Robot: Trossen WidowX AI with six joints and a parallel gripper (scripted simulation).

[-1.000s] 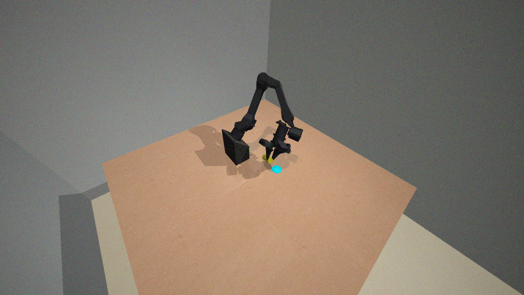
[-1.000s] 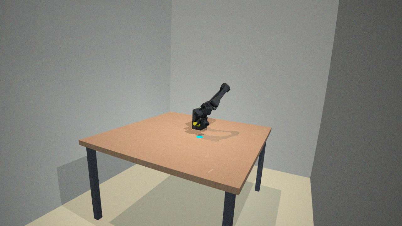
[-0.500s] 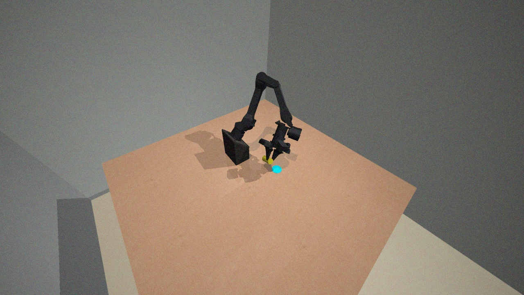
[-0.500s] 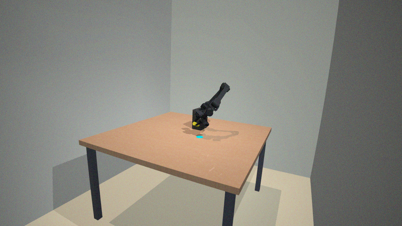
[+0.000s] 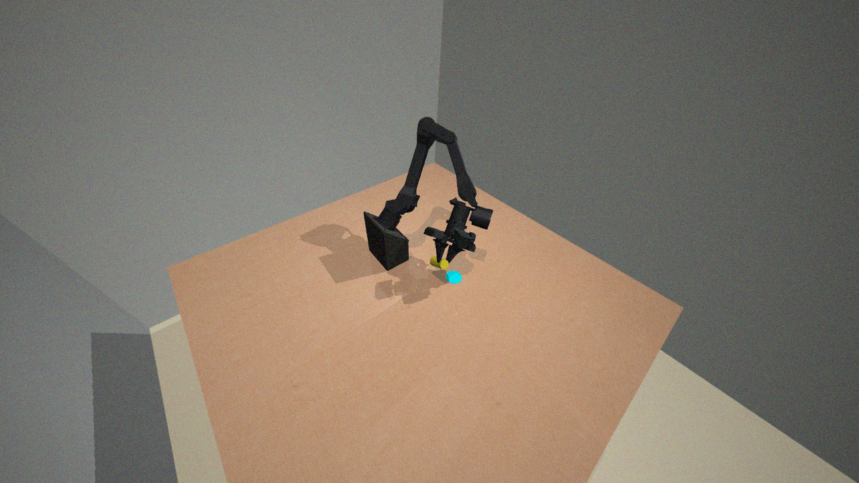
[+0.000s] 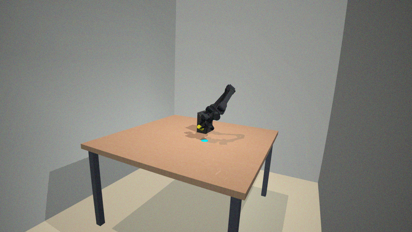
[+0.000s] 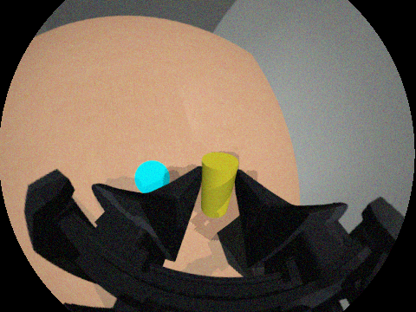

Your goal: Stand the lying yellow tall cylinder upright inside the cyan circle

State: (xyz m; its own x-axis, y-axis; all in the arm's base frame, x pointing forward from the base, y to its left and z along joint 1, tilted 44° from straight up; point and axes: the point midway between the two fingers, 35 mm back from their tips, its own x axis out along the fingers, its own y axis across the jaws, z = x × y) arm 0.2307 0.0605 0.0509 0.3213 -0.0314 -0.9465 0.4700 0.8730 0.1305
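Now: the cyan circle 11 cm below my gripper tip, 6 cm to the left of it and 1 cm ahead of it. From my gripper tip the other things lie so: yellow tall cylinder (2 cm behind, 1 cm below).
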